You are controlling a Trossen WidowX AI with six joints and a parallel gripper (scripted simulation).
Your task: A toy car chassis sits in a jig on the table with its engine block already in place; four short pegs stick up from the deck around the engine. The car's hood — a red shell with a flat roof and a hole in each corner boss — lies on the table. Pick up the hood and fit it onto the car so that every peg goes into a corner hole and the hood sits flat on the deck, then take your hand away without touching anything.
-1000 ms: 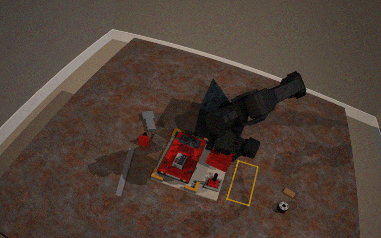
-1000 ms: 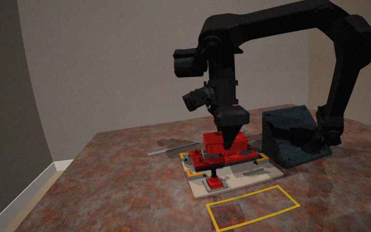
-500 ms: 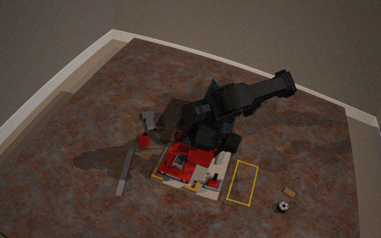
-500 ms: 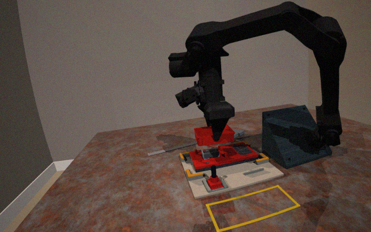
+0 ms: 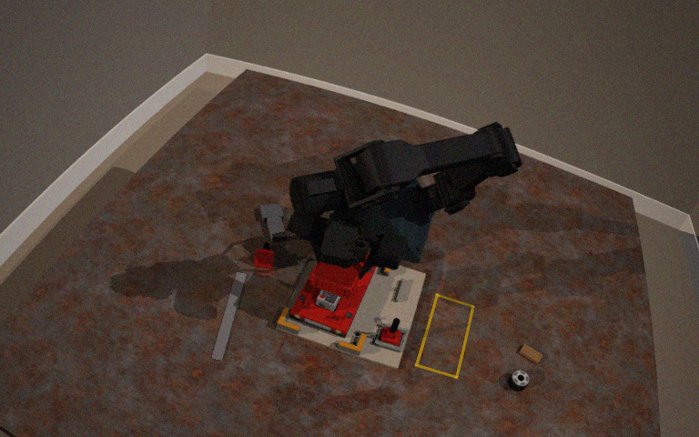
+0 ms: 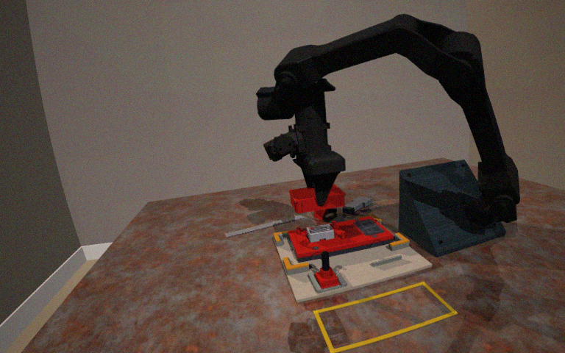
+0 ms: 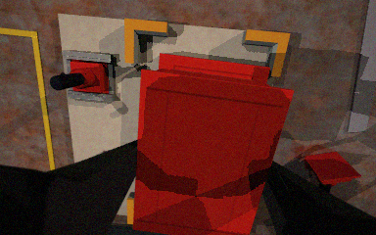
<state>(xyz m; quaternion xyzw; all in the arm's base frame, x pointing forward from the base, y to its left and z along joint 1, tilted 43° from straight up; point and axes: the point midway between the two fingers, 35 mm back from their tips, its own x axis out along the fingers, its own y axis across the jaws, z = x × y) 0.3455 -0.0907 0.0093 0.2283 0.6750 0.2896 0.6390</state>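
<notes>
The grey engine block is 9 cm below my gripper tip and 1 cm behind it. From my gripper tip the other things lie so: red hood (1 cm above); baseplate (10 cm below, 4 cm behind, 2 cm to the left); grey strip (16 cm to the right, 11 cm below, 11 cm ahead).
</notes>
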